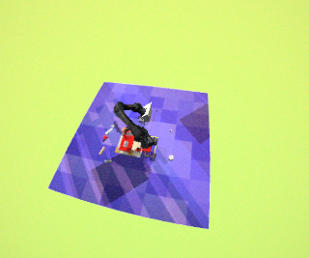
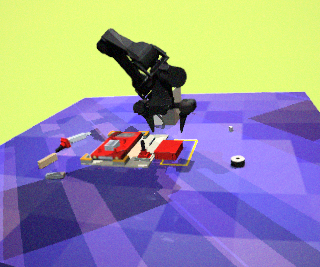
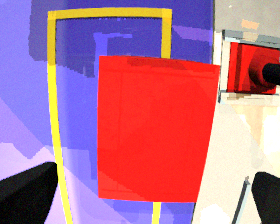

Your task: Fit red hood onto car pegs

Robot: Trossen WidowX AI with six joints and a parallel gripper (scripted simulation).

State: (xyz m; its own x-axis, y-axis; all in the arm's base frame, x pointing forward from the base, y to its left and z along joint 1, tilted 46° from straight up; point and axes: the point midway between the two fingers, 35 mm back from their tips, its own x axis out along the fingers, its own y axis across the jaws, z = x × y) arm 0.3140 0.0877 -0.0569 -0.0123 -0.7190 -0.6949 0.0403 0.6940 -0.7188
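Now: gripper tip 60 mm above the red hood. Also, from my gripper tip: small cube 190 mm behind, 180 mm to the left, 60 mm below; then wooden block 120 mm ahead, 390 mm to the right, 60 mm below.
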